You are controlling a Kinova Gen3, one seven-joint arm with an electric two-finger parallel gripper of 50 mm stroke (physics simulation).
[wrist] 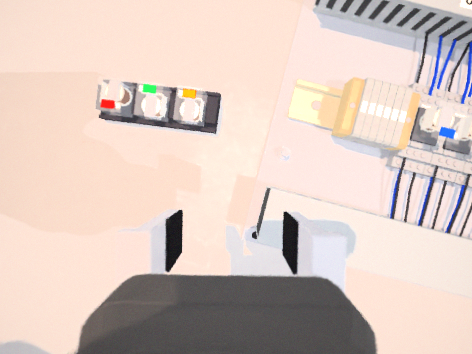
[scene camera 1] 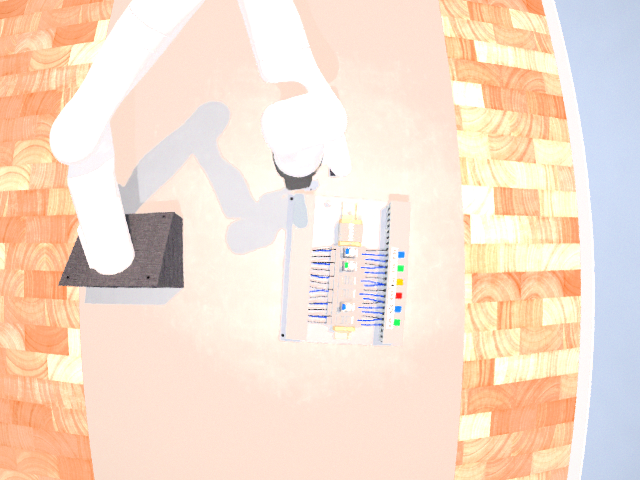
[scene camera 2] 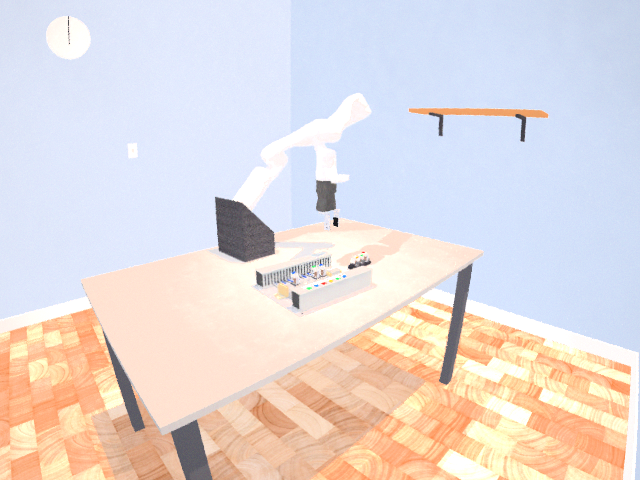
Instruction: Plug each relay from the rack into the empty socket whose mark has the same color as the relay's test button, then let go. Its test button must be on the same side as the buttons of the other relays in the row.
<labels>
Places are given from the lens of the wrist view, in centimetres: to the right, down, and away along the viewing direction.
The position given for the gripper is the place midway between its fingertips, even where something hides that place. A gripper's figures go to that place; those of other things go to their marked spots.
gripper (wrist: 232,232): 0, 3, 18
red-button relay (wrist: 114,97): -10, -6, 29
</labels>
